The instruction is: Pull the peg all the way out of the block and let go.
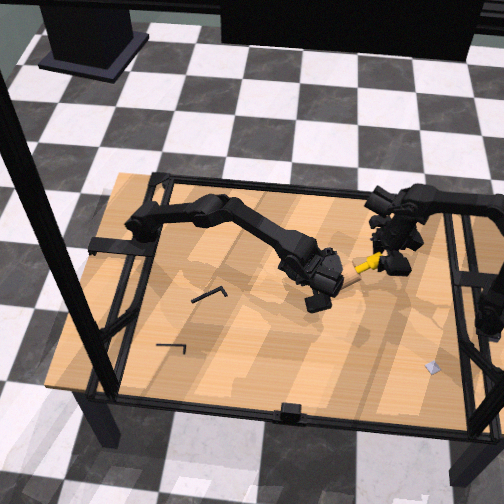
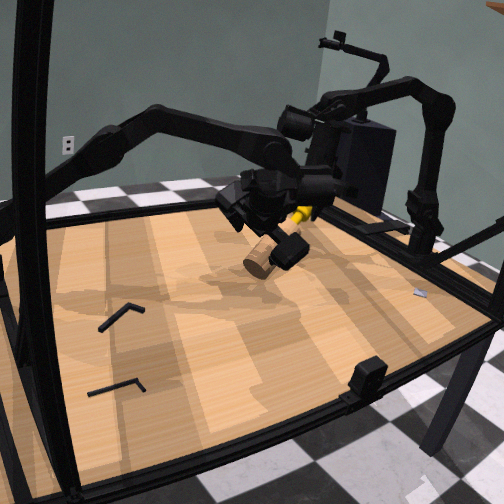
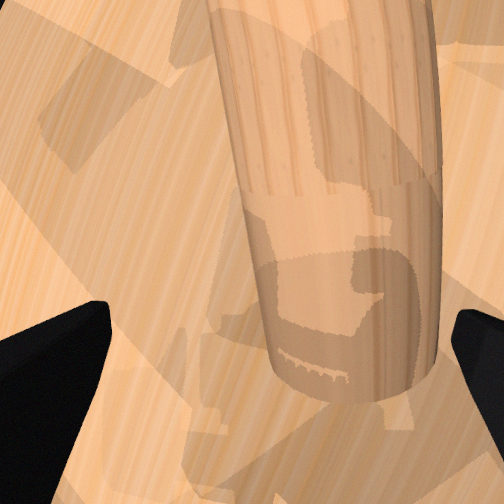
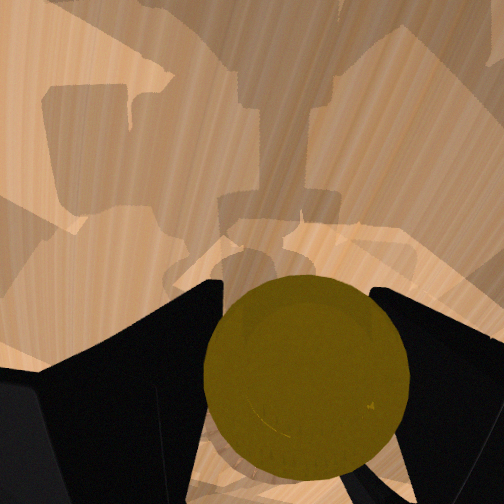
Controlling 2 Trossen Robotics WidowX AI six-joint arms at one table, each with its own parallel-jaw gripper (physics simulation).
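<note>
A wooden cylinder block [image 1: 351,275] [image 2: 258,260] [image 3: 330,190] hangs tilted above the table, its free end pointing down and forward. A yellow peg [image 1: 368,263] [image 2: 301,215] [image 4: 306,377] sticks out of its upper end. My right gripper [image 1: 382,261] [image 4: 297,291] is shut on the peg's head. My left gripper [image 1: 334,285] [image 2: 265,235] [image 3: 280,315] is open wide, with one finger on each side of the block and neither touching it.
Two black L-shaped keys [image 1: 209,294] [image 1: 172,346] [image 2: 120,316] [image 2: 116,386] lie on the table's left half. A small grey piece [image 1: 432,368] [image 2: 420,293] lies at the right. A black frame [image 1: 290,412] rims the table, and a black post [image 1: 50,240] stands at the left.
</note>
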